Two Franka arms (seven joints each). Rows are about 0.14 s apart.
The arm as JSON. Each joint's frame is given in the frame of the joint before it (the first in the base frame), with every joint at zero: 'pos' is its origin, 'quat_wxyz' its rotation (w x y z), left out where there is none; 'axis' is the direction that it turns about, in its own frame. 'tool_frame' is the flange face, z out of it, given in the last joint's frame.
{
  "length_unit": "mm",
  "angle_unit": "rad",
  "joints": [
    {
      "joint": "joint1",
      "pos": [
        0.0,
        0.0,
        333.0
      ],
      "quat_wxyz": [
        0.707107,
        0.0,
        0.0,
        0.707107
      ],
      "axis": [
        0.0,
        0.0,
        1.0
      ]
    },
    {
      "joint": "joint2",
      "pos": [
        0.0,
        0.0,
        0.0
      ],
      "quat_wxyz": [
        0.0,
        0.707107,
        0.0,
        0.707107
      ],
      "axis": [
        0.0,
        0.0,
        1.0
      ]
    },
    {
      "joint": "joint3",
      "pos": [
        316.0,
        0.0,
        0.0
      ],
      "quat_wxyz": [
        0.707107,
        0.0,
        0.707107,
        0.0
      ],
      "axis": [
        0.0,
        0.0,
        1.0
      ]
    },
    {
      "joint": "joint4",
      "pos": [
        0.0,
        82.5,
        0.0
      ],
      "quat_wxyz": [
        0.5,
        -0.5,
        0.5,
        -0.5
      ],
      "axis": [
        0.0,
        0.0,
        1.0
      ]
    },
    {
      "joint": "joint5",
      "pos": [
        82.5,
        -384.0,
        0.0
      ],
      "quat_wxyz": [
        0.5,
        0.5,
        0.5,
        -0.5
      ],
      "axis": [
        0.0,
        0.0,
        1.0
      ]
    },
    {
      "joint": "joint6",
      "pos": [
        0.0,
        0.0,
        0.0
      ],
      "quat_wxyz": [
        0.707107,
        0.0,
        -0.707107,
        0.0
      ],
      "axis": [
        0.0,
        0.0,
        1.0
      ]
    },
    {
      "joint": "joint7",
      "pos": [
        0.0,
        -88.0,
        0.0
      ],
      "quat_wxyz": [
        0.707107,
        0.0,
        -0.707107,
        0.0
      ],
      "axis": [
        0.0,
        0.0,
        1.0
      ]
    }
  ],
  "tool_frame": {
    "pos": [
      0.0,
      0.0,
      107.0
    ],
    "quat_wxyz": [
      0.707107,
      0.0,
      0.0,
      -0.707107
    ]
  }
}
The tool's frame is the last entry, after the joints.
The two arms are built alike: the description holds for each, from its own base.
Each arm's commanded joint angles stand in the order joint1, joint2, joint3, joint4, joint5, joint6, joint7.
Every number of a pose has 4 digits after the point. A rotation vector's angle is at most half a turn.
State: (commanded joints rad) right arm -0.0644 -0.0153 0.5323 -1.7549 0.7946 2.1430 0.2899; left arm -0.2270 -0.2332 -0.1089 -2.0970 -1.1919 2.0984 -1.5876
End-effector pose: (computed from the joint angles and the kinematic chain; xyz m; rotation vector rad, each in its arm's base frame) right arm 0.5171 0.2975 0.6142 -2.3119 0.1488 -0.0992; left arm 0.4732 -0.2173 0.5711 1.3847 1.7105 -0.9140
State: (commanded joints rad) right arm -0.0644 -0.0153 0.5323 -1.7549 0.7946 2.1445 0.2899; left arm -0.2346 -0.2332 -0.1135 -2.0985 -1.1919 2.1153 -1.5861
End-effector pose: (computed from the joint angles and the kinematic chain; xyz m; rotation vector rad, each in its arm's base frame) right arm 0.5172 0.2975 0.6143 -2.3115 0.1495 -0.1008; left arm 0.4720 -0.2216 0.5708 1.3870 1.7084 -0.9034
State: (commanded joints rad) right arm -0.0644 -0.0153 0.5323 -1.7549 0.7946 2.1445 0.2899; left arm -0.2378 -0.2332 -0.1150 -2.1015 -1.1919 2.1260 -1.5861
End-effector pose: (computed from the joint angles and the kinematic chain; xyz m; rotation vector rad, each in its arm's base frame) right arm 0.5172 0.2975 0.6143 -2.3115 0.1495 -0.1008; left arm 0.4717 -0.2228 0.5697 1.3846 1.7111 -0.8969
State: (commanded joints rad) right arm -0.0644 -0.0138 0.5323 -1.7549 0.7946 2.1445 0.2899; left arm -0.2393 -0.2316 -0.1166 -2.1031 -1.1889 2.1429 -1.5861
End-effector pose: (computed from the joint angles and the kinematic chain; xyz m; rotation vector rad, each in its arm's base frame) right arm 0.5177 0.2974 0.6135 -2.3115 0.1502 -0.0991; left arm 0.4728 -0.2227 0.5685 1.3793 1.7168 -0.8815
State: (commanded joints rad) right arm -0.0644 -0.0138 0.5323 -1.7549 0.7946 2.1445 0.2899; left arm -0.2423 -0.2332 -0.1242 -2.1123 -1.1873 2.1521 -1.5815
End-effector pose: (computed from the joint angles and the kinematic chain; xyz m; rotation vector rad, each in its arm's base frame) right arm 0.5177 0.2974 0.6135 -2.3115 0.1502 -0.0991; left arm 0.4702 -0.2266 0.5647 1.3895 1.7175 -0.8766
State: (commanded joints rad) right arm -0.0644 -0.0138 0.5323 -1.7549 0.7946 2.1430 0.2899; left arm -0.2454 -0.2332 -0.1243 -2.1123 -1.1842 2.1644 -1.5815
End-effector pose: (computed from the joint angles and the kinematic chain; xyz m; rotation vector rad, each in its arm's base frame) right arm 0.5175 0.2975 0.6134 -2.3120 0.1495 -0.0974; left arm 0.4706 -0.2268 0.5651 1.3874 1.7188 -0.8641
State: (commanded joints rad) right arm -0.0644 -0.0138 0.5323 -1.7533 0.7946 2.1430 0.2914; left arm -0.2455 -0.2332 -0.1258 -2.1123 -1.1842 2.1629 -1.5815
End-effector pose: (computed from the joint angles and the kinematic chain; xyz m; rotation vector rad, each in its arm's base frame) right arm 0.5176 0.2975 0.6142 -2.3110 0.1505 -0.0982; left arm 0.4700 -0.2278 0.5650 1.3901 1.7178 -0.8661
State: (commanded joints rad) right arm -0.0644 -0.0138 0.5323 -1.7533 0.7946 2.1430 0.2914; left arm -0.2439 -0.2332 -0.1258 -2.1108 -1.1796 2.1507 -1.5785
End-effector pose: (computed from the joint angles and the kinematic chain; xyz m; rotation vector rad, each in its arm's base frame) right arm 0.5176 0.2975 0.6142 -2.3110 0.1505 -0.0982; left arm 0.4694 -0.2282 0.5651 1.4033 1.7130 -0.8710
